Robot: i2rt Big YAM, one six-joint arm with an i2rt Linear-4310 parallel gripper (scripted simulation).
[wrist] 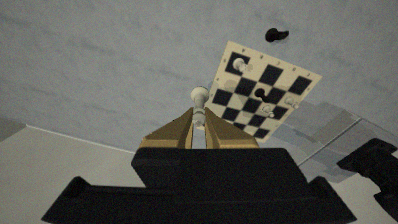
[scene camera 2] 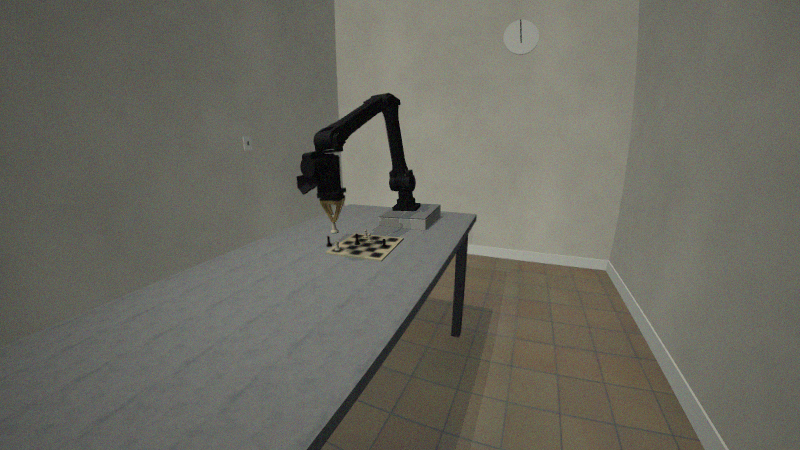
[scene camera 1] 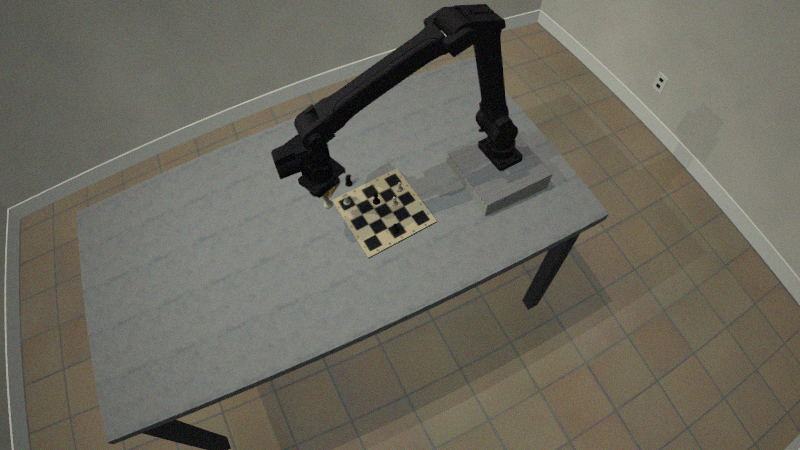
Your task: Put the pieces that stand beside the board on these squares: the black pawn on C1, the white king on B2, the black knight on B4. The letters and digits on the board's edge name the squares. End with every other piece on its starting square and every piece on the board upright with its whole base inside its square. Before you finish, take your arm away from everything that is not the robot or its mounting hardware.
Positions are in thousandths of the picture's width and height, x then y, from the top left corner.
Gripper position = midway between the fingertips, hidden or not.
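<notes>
You'd see my gripper (scene camera 1: 409,439), (wrist: 501,498) and (scene camera 2: 418,492), and there's a chessboard (scene camera 1: 464,501), (wrist: 584,435) and (scene camera 2: 467,557) as well.
</notes>
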